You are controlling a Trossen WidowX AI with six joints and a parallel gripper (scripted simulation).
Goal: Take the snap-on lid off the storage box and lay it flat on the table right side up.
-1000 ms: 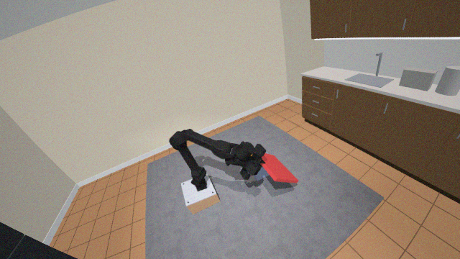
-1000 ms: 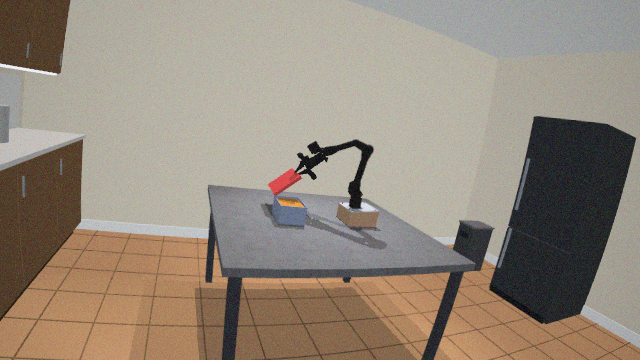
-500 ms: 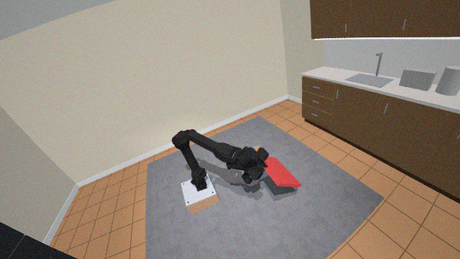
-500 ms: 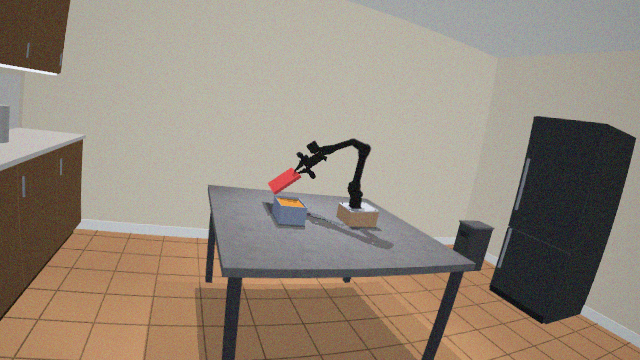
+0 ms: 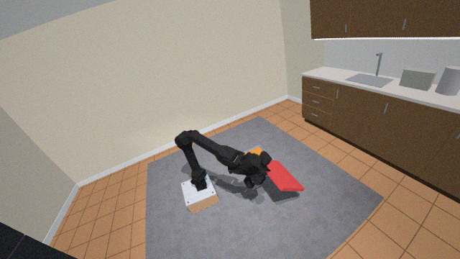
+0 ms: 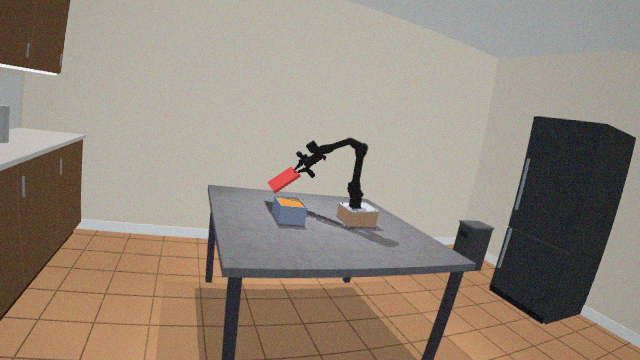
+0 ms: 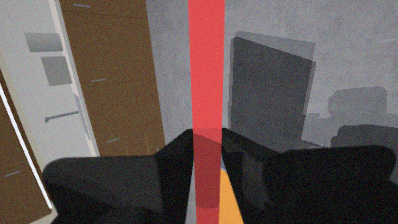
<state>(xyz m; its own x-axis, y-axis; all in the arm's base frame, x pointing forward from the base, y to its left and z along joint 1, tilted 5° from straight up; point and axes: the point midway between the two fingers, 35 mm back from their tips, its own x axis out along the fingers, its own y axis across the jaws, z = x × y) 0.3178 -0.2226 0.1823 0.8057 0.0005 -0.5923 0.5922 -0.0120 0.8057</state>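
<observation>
The lid lies 70 mm ahead of my gripper tip and 50 mm below it. Also, from my gripper tip: storage box: 60 mm ahead, 250 mm to the left, 180 mm below.
</observation>
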